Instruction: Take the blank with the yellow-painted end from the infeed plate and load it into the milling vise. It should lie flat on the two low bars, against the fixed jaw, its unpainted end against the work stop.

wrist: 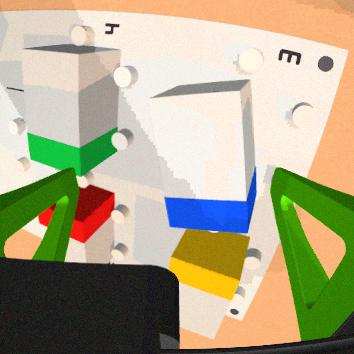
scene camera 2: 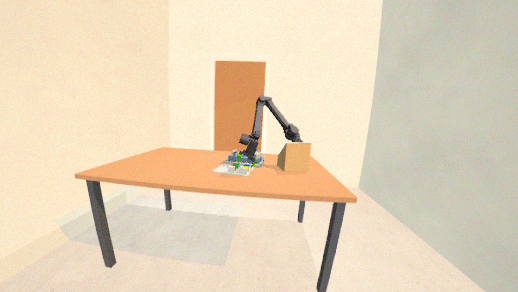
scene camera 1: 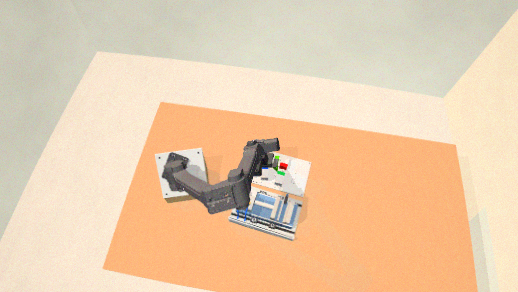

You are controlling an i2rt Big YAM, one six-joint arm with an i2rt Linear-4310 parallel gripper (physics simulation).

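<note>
The blank with the yellow-painted end [wrist: 210, 257] is on the infeed plate [scene camera 1: 299, 175] [scene camera 2: 220, 170] [wrist: 200, 45]. It shows low in the wrist view, its unpainted part partly cut off by the gripper body. A blank with a blue end [wrist: 202, 150] is directly above it in that view. My gripper [scene camera 1: 270, 164] [scene camera 2: 246, 161] [wrist: 174, 178] is open, with nothing held. Its green fingers stand wide, on either side of the blue-ended blank in the wrist view. The milling vise [scene camera 1: 261, 200] stands beside the plate; its bars, jaw and stop are too small to tell apart.
A green-ended blank [wrist: 55, 110] and a red-ended blank [wrist: 80, 210] are at the left in the wrist view, beside white pegs [wrist: 125, 76]. The left finger overlaps the red end. The arm's base box [scene camera 1: 195, 160] [scene camera 2: 299, 159] stands on the table.
</note>
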